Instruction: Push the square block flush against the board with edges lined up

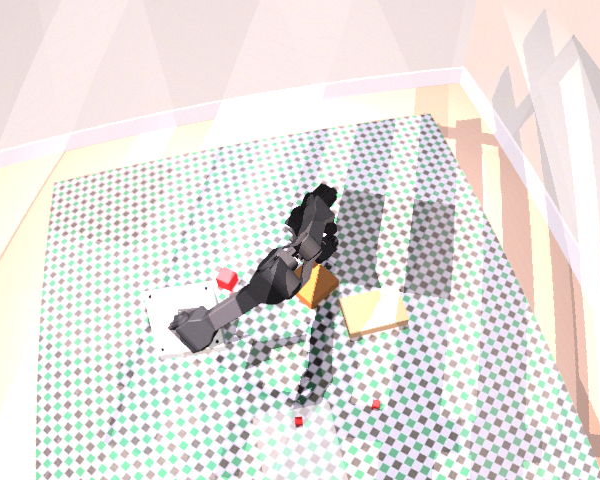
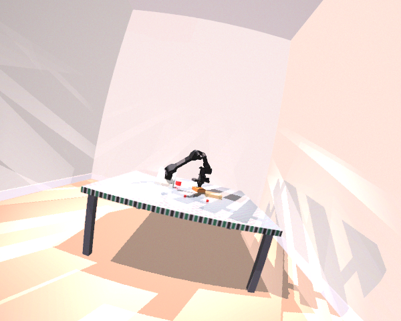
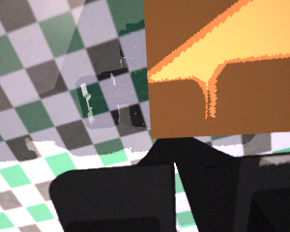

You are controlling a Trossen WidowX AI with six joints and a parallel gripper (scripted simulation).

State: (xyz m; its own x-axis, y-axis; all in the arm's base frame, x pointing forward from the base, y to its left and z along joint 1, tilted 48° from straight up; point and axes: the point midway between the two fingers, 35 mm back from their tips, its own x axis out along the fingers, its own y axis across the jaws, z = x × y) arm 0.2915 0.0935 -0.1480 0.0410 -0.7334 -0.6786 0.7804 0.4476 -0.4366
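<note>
The orange square block is 1 cm ahead of my gripper tip, 7 cm to the right of it and 1 cm above it. Also, from my gripper tip: red cube 21 cm behind, 3 cm to the right, 1 cm above; pale tan board 15 cm ahead, 18 cm to the right, 1 cm above.
</note>
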